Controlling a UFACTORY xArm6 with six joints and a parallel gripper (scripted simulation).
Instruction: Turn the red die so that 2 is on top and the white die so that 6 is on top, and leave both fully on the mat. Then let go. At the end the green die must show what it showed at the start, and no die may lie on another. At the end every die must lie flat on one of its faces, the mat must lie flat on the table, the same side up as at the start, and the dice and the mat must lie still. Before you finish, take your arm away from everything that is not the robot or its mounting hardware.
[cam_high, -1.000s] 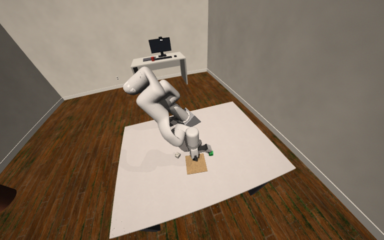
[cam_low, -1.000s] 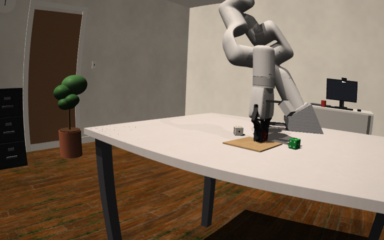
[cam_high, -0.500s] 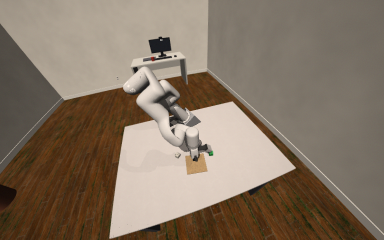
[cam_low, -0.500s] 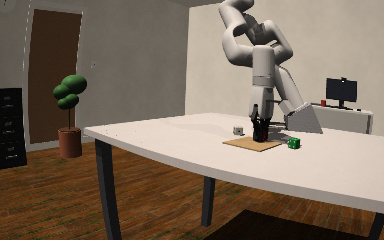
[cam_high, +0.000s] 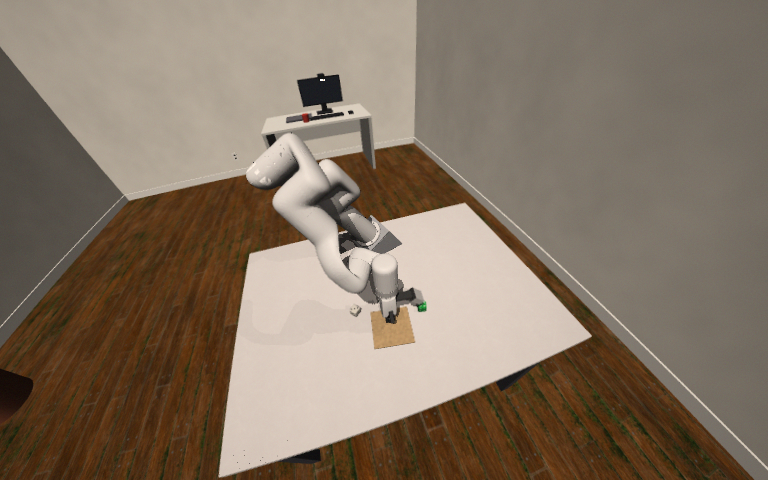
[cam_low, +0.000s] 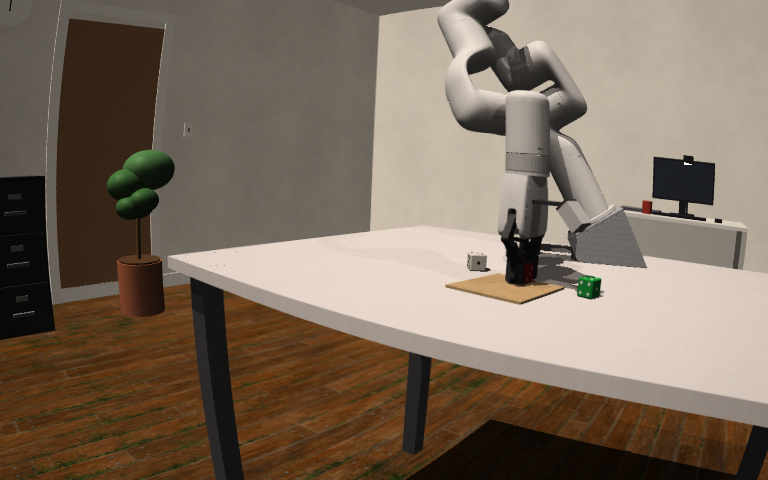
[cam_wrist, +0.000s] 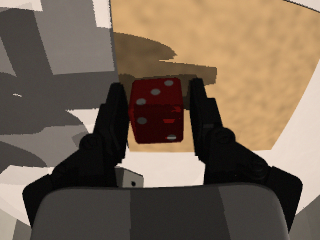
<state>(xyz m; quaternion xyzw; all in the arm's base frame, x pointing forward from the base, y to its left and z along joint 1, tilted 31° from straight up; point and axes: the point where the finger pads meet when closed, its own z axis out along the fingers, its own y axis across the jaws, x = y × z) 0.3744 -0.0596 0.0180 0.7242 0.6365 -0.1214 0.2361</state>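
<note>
My hand is 10 mm above the red die. The rest, counted from my hand: green die 20 mm ahead, 130 mm to the left, 10 mm below; white die 60 mm behind, 110 mm to the right, 10 mm below; tan mat 40 mm ahead, 10 mm to the right, 20 mm below.
</note>
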